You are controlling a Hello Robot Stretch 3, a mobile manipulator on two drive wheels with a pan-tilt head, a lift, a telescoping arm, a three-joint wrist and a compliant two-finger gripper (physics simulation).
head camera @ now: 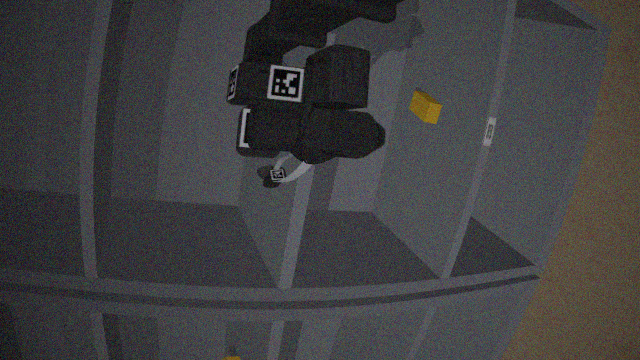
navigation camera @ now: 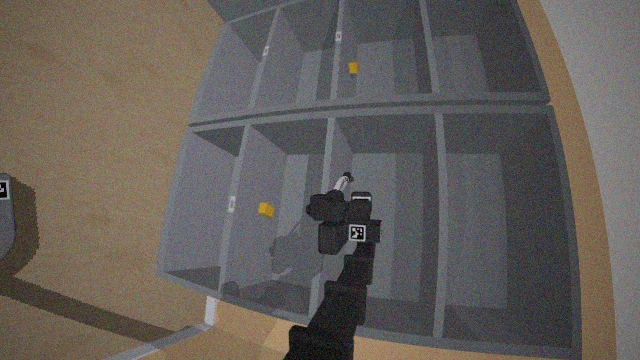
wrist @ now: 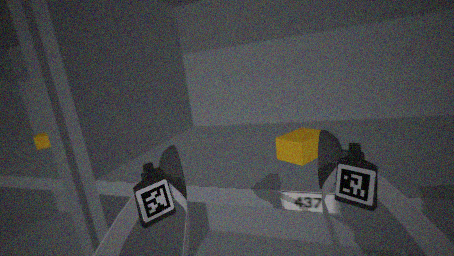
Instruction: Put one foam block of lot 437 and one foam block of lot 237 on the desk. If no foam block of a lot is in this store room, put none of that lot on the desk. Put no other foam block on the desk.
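Frame: origin at the robot's base, x ahead, y left, z up, level; metres.
Seen in the pictures: gripper, between the fingertips: (navigation camera: 348,195) (wrist: 247,157).
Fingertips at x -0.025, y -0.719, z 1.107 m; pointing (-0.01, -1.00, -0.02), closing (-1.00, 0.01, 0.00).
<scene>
A point is followed by its place in that frame.
A yellow foam block (wrist: 299,146) {x -0.125, y -0.960, z 1.028 m} lies on the shelf behind the label reading 437 (wrist: 306,202) {x -0.106, y -0.862, z 0.974 m} in the wrist view, its right end covered by the right finger. My gripper (wrist: 247,157) {x -0.025, y -0.719, z 1.107 m} (head camera: 270,177) (navigation camera: 348,177) is open, its fingers wide apart and nothing between them. The block stands beyond the fingertips, toward the right finger. In the head and navigation views this block does not show; the wrist and gripper body cover part of that shelf. The desk does not show.
Another yellow block (head camera: 425,106) {x -0.171, y -1.076, z 0.579 m} (navigation camera: 266,209) {x -0.163, y -1.075, z 0.578 m} lies on a different shelf level, its label (head camera: 490,131) {x -0.109, y -0.861, z 0.514 m} (navigation camera: 231,204) {x -0.110, y -0.861, z 0.514 m} unreadable. A further yellow block (wrist: 42,141) {x 0.691, y -1.327, z 1.017 m} (navigation camera: 353,67) {x 0.687, y -1.329, z 1.017 m} lies in the neighbouring bay, past the upright divider (wrist: 67,120) {x 0.321, y -0.994, z 1.120 m}. The grey shelf edge (wrist: 225,195) {x 0.016, y -0.901, z 0.975 m} runs below the fingertips.
</scene>
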